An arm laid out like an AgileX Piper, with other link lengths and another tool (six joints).
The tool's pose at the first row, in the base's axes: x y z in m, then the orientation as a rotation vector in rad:
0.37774 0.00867 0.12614 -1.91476 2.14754 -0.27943
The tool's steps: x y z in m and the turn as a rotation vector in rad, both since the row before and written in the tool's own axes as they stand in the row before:
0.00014 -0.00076 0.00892 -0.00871 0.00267 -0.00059
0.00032 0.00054 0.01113 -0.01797 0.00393 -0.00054
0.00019 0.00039 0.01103 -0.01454 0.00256 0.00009
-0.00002 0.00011 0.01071 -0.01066 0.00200 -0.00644
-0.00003 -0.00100 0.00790 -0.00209 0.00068 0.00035
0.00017 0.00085 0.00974 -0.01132 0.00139 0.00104
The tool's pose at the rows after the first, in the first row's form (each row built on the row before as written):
0.38121 0.00865 0.11789 -1.92084 2.15342 -0.27334
0.38403 0.00863 0.10710 -1.93216 2.16512 -0.25895
0.38678 0.00870 0.09641 -1.94052 2.17464 -0.24647
0.38957 0.00893 0.08607 -1.95405 2.17568 -0.23846
0.39259 0.00899 0.07870 -1.95496 2.17755 -0.23692
0.39427 0.00909 0.06907 -1.96016 2.18545 -0.22635

